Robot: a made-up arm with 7 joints. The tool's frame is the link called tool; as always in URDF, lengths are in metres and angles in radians. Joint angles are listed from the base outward.
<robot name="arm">
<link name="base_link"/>
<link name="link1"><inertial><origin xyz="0.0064 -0.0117 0.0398"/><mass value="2.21"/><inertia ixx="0.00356" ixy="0" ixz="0" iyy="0.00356" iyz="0.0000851" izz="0.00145"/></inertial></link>
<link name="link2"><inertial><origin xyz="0.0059 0.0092 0.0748"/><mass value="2.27"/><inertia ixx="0.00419" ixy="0" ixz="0" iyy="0.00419" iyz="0.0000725" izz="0.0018"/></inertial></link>
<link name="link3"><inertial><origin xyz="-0.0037 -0.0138 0.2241"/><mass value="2.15"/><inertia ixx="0.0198" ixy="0" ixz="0" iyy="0.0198" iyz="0.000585" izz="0.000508"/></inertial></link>
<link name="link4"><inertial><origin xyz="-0.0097 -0.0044 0.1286"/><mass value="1.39"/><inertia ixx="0.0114" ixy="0" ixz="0" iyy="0.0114" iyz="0.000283" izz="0.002"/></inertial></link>
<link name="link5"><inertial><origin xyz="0.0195 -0.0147 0.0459"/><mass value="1.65"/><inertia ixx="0.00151" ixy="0" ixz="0" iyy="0.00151" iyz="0" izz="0.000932"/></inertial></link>
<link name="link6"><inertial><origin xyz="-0.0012 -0.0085 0.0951"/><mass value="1.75"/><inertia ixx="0.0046" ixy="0" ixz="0" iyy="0.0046" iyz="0" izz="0.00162"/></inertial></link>
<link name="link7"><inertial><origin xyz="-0.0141 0.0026 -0.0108"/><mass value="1.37"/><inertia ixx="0.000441" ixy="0" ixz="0" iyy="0.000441" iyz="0" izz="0.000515"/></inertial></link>
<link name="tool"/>
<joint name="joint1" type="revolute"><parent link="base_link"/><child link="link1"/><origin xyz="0 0 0.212"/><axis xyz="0 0 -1"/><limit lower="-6.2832" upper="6.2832"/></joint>
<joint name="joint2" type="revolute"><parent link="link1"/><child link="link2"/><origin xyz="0 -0.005 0.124"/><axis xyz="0 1 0"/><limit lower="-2.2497" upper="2.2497"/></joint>
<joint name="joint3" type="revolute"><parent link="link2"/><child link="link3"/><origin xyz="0 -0.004 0.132"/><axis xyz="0 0 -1"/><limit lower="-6.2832" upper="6.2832"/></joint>
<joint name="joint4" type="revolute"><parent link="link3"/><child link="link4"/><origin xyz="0 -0.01 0.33"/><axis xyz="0 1 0"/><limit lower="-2.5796" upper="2.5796"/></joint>
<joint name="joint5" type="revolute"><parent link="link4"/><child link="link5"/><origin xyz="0 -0.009 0.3"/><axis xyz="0 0 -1"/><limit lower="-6.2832" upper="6.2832"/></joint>
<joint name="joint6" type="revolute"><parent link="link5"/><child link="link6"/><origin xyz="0 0 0.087"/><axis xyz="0 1 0"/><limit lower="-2.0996" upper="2.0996"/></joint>
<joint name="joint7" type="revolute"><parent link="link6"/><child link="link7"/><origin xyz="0 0 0.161"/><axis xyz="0 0 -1"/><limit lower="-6.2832" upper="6.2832"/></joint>
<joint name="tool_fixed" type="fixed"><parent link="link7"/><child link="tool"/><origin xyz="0 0 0" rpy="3.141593 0 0"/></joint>
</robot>
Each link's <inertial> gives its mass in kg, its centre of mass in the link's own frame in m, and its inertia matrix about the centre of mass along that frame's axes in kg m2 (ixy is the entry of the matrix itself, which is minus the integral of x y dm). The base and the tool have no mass. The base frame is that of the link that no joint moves.
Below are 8 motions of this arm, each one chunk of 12 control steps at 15 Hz.
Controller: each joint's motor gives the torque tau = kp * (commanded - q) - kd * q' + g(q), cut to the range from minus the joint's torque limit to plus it. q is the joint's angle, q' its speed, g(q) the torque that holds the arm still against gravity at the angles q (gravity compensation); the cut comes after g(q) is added. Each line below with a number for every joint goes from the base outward.
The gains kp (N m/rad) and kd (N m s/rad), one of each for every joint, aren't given. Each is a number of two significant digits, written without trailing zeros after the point. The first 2 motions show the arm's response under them.
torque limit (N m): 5.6 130 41 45 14 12 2
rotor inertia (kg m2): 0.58 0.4 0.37 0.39 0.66 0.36 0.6
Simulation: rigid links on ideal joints. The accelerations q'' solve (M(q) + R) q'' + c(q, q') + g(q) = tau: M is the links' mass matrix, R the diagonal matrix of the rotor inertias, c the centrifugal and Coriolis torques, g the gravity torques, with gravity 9.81 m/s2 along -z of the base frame. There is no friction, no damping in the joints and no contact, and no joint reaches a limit. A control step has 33 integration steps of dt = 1/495 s. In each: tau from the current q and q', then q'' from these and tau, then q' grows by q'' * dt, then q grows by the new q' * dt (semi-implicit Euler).
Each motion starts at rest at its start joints. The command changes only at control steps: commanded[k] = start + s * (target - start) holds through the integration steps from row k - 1 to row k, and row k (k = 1, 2, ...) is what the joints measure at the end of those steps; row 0 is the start. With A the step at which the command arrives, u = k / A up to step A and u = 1 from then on. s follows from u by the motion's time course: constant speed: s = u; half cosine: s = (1 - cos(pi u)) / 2; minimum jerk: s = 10 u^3 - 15 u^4 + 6 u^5; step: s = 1 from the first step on.
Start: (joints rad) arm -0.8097 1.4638 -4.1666 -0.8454 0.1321 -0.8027 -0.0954
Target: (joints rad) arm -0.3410 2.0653 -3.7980 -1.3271 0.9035 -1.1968 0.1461
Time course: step
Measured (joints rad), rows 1 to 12:
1: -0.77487 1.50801 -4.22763 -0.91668 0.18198 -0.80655 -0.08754
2: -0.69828 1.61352 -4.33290 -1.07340 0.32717 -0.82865 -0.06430
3: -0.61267 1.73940 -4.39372 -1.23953 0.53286 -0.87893 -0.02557
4: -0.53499 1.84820 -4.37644 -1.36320 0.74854 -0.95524 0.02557
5: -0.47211 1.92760 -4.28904 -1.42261 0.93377 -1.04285 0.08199
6: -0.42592 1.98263 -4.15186 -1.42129 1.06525 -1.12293 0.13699
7: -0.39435 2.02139 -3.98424 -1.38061 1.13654 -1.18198 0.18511
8: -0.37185 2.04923 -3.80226 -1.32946 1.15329 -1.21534 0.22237
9: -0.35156 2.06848 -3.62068 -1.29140 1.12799 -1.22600 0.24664
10: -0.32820 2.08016 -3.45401 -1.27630 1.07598 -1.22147 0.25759
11: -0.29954 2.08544 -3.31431 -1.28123 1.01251 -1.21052 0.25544
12: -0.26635 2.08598 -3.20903 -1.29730 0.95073 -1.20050 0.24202
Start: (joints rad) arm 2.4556 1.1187 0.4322 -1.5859 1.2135 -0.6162 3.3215
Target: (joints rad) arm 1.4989 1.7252 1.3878 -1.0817 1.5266 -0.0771 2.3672
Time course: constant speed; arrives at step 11
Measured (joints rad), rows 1 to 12:
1: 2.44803 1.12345 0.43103 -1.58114 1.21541 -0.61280 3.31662
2: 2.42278 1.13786 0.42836 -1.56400 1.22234 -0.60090 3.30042
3: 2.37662 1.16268 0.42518 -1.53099 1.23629 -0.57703 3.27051
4: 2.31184 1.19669 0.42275 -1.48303 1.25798 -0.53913 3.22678
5: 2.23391 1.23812 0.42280 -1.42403 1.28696 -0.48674 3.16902
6: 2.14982 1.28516 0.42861 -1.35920 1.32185 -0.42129 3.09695
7: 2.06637 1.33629 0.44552 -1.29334 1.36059 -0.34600 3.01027
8: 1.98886 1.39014 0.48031 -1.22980 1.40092 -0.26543 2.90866
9: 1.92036 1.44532 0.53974 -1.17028 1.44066 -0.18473 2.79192
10: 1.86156 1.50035 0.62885 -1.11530 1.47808 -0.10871 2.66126
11: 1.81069 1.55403 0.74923 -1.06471 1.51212 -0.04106 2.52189
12: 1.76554 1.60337 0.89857 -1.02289 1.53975 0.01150 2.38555
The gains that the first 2 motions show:
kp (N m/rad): 34 120 14 86 30 13 16
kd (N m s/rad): 2.8 24 1.1 6.9 2.7 2 1.4
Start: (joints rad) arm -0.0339 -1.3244 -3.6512 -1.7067 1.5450 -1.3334 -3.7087
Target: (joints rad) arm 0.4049 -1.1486 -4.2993 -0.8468 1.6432 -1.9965 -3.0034
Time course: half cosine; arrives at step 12
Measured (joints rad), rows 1 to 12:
1: -0.03347 -1.32360 -3.65157 -1.70416 1.54484 -1.33450 -3.70799
2: -0.03104 -1.32002 -3.65340 -1.69154 1.54418 -1.34004 -3.70405
3: -0.02396 -1.31186 -3.65822 -1.65922 1.54309 -1.35451 -3.69266
4: -0.00934 -1.29849 -3.66768 -1.60006 1.54251 -1.38178 -3.66925
5: 0.01505 -1.28046 -3.68354 -1.51187 1.54427 -1.42399 -3.63150
6: 0.04995 -1.25926 -3.70765 -1.39823 1.55061 -1.48102 -3.57871
7: 0.09406 -1.23713 -3.74232 -1.26806 1.56337 -1.55055 -3.51107
8: 0.14425 -1.21664 -3.79068 -1.13410 1.58315 -1.62865 -3.42878
9: 0.19642 -1.20002 -3.85635 -1.01025 1.60879 -1.71068 -3.33210
10: 0.24674 -1.18850 -3.94183 -0.90868 1.63734 -1.79192 -3.22291
11: 0.29250 -1.18196 -4.04599 -0.83778 1.66467 -1.86769 -3.10909
12: 0.33209 -1.17931 -4.16235 -0.80174 1.68642 -1.93310 -3.00116

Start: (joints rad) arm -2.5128 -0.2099 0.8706 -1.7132 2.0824 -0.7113 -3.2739
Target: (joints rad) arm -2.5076 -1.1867 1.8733 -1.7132 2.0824 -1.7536 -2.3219
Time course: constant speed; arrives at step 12
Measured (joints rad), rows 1 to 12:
1: -2.51405 -0.22093 0.87868 -1.71018 2.08264 -0.71875 -3.26937
2: -2.51859 -0.25141 0.90316 -1.70401 2.08343 -0.74224 -3.25305
3: -2.52693 -0.30018 0.94583 -1.69826 2.08474 -0.78416 -3.22184
4: -2.53769 -0.36324 1.00496 -1.69629 2.08622 -0.84310 -3.17510
5: -2.54817 -0.43615 1.07683 -1.69949 2.08731 -0.91571 -3.11291
6: -2.55530 -0.51488 1.15717 -1.70695 2.08746 -0.99814 -3.03542
7: -2.55663 -0.59617 1.24269 -1.71611 2.08632 -1.08707 -2.94283
8: -2.55080 -0.67779 1.33194 -1.72414 2.08388 -1.18004 -2.83628
9: -2.53767 -0.75857 1.42531 -1.72919 2.08046 -1.27520 -2.71926
10: -2.51798 -0.83804 1.52416 -1.73090 2.07660 -1.37110 -2.59723
11: -2.49306 -0.91610 1.62986 -1.73022 2.07285 -1.46646 -2.47558
12: -2.46459 -0.99277 1.74303 -1.72869 2.06964 -1.56020 -2.35888

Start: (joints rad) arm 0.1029 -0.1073 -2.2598 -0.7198 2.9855 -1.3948 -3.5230
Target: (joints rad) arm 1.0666 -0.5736 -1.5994 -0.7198 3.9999 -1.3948 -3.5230
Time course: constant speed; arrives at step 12
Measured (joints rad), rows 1 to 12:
1: 0.10949 -0.10942 -2.26031 -0.72219 2.99371 -1.39422 -3.52303
2: 0.13269 -0.11590 -2.25982 -0.72833 3.02176 -1.39234 -3.52311
3: 0.17741 -0.12749 -2.25432 -0.73667 3.07493 -1.38899 -3.52325
4: 0.24356 -0.14440 -2.23881 -0.74484 3.15293 -1.38446 -3.52345
5: 0.32773 -0.16664 -2.20863 -0.75102 3.25128 -1.37936 -3.52371
6: 0.42382 -0.19415 -2.16052 -0.75447 3.36314 -1.37438 -3.52401
7: 0.52488 -0.22662 -2.09353 -0.75544 3.48092 -1.37003 -3.52434
8: 0.62458 -0.26355 -2.00942 -0.75471 3.59779 -1.36647 -3.52468
9: 0.71835 -0.30431 -1.91224 -0.75308 3.70862 -1.36351 -3.52499
10: 0.80400 -0.34831 -1.80742 -0.75111 3.81039 -1.36075 -3.52523
11: 0.88169 -0.39494 -1.70067 -0.74911 3.90217 -1.35776 -3.52536
12: 0.95329 -0.44356 -1.59705 -0.74734 3.98483 -1.35425 -3.52536

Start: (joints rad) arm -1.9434 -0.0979 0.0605 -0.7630 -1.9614 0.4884 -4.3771
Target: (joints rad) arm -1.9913 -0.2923 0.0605 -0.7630 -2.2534 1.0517 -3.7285
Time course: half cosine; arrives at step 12
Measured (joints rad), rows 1 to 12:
1: -1.94350 -0.09818 0.06052 -0.76264 -1.96184 0.48907 -4.37646
2: -1.94400 -0.09950 0.06064 -0.76113 -1.96420 0.49260 -4.37292
3: -1.94538 -0.10275 0.06093 -0.75793 -1.97077 0.50230 -4.36265
4: -1.94805 -0.10865 0.06147 -0.75322 -1.98385 0.52150 -4.34124
5: -1.95220 -0.11764 0.06237 -0.74779 -2.00505 0.55271 -4.30613
6: -1.95771 -0.12995 0.06372 -0.74273 -2.03484 0.59705 -4.25615
7: -1.96417 -0.14555 0.06562 -0.73917 -2.07232 0.65395 -4.19120
8: -1.97097 -0.16419 0.06802 -0.73804 -2.11539 0.72118 -4.11133
9: -1.97745 -0.18533 0.07070 -0.73999 -2.16097 0.79509 -4.01714
10: -1.98306 -0.20813 0.07315 -0.74523 -2.20546 0.87097 -3.91265
11: -1.98743 -0.23140 0.07465 -0.75346 -2.24520 0.94359 -3.80606
12: -1.99038 -0.25366 0.07442 -0.76386 -2.27680 1.00760 -3.70699

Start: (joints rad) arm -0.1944 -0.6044 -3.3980 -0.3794 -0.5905 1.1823 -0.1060
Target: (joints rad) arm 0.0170 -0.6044 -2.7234 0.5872 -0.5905 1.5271 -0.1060
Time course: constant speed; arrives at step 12
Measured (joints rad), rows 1 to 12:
1: -0.19097 -0.59846 -3.39490 -0.36097 -0.59118 1.18301 -0.10595
2: -0.18169 -0.58572 -3.38192 -0.31359 -0.59350 1.18580 -0.10577
3: -0.16843 -0.57122 -3.35385 -0.24432 -0.59757 1.19217 -0.10546
4: -0.15496 -0.55946 -3.30902 -0.16288 -0.60277 1.20356 -0.10503
5: -0.14446 -0.55287 -3.24937 -0.07619 -0.60804 1.22091 -0.10454
6: -0.13829 -0.55211 -3.17923 0.01233 -0.61227 1.24429 -0.10407
7: -0.13586 -0.55673 -3.10394 0.10145 -0.61463 1.27297 -0.10369
8: -0.13531 -0.56570 -3.02873 0.19079 -0.61474 1.30572 -0.10347
9: -0.13418 -0.57769 -2.95805 0.28004 -0.61273 1.34108 -0.10343
10: -0.13010 -0.59123 -2.89502 0.36870 -0.60908 1.37765 -0.10359
11: -0.12124 -0.60486 -2.84116 0.45620 -0.60454 1.41421 -0.10392
12: -0.10656 -0.61729 -2.79619 0.54200 -0.59988 1.44983 -0.10438

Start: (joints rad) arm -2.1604 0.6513 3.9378 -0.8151 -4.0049 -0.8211 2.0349
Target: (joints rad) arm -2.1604 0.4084 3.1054 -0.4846 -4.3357 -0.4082 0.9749
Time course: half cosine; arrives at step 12
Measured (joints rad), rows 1 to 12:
1: -2.15994 0.65106 3.93655 -0.81423 -4.00549 -0.82048 2.03387
2: -2.15761 0.64972 3.92985 -0.80990 -4.00860 -0.81727 2.02813
3: -2.15162 0.64589 3.91141 -0.79878 -4.01716 -0.80859 2.01199
4: -2.14074 0.63820 3.87507 -0.77860 -4.03397 -0.79179 1.98228
5: -2.12485 0.62587 3.81665 -0.74903 -4.06090 -0.76516 1.93877
6: -2.10513 0.60895 3.73502 -0.71173 -4.09827 -0.72833 1.88147
7: -2.08389 0.58822 3.63247 -0.66972 -4.14473 -0.68239 1.81037
8: -2.06428 0.56487 3.51443 -0.62637 -4.19732 -0.62981 1.72540
9: -2.05000 0.54011 3.38867 -0.58460 -4.25177 -0.57406 1.62641
10: -2.04476 0.51488 3.26421 -0.54667 -4.30316 -0.51909 1.51317
11: -2.05158 0.48984 3.15005 -0.51434 -4.34651 -0.46874 1.38542
12: -2.07208 0.46548 3.05429 -0.48923 -4.37754 -0.42629 1.24300

